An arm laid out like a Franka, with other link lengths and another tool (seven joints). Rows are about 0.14 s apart.
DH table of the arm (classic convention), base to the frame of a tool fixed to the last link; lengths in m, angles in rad. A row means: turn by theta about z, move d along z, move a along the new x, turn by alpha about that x. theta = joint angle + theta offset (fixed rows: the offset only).
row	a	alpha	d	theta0
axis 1	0	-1.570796	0.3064	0
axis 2	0	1.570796	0	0
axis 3	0.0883	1.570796	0.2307	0
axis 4	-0.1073	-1.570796	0	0
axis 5	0	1.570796	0.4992	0
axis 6	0.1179	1.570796	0	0
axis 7	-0.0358	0.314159	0.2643	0.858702
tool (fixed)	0	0	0.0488	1.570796
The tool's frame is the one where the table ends.
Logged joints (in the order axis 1, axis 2, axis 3, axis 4, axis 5, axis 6, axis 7), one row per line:
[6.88 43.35 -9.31 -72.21 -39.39 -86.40 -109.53]
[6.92 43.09 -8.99 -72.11 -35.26 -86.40 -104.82]
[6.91 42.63 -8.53 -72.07 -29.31 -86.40 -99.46]
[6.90 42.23 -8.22 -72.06 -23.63 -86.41 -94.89]
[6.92 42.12 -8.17 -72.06 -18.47 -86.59 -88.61]
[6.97 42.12 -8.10 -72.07 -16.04 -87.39 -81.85]
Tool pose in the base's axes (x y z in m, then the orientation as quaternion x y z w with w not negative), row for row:
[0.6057 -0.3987 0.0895 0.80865 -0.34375 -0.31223 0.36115]
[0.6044 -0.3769 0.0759 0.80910 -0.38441 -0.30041 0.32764]
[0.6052 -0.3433 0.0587 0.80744 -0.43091 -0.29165 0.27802]
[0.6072 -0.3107 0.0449 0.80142 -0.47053 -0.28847 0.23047]
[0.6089 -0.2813 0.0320 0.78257 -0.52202 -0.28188 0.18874]
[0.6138 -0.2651 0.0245 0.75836 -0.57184 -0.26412 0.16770]
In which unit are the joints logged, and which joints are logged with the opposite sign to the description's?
The joints are logged in degrees. Opposite sign: axis 1, axis 6.
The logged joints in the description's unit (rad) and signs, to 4 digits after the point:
[-0.1201 0.7566 -0.1625 -1.2603 -0.6875 1.5080 -1.9117]
[-0.1208 0.7521 -0.1569 -1.2586 -0.6154 1.5080 -1.8295]
[-0.1206 0.7440 -0.1489 -1.2579 -0.5116 1.5080 -1.7359]
[-0.1204 0.7371 -0.1435 -1.2577 -0.4124 1.5081 -1.6561]
[-0.1208 0.7351 -0.1426 -1.2577 -0.3224 1.5113 -1.5465]
[-0.1216 0.7351 -0.1414 -1.2579 -0.2800 1.5252 -1.4286]

